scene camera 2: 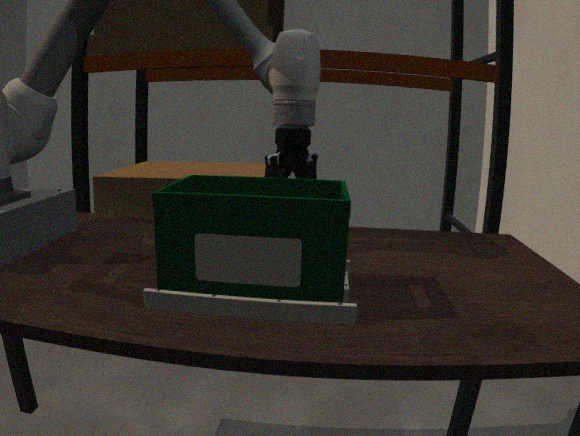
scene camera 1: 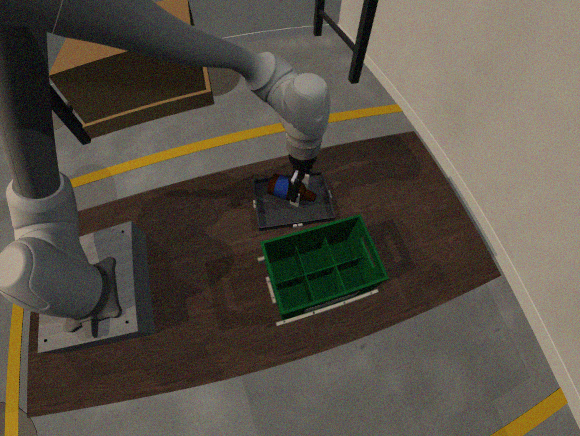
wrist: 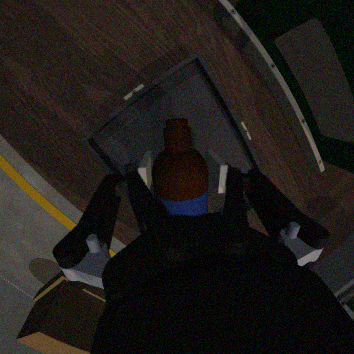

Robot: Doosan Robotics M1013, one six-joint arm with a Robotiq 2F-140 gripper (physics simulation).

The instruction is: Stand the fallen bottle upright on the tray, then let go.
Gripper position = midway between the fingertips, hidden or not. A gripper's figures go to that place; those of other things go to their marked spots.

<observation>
My gripper (wrist: 178, 160): 23 cm from the lens. A brown bottle (wrist: 179, 172): 18 cm from the lens.
</observation>
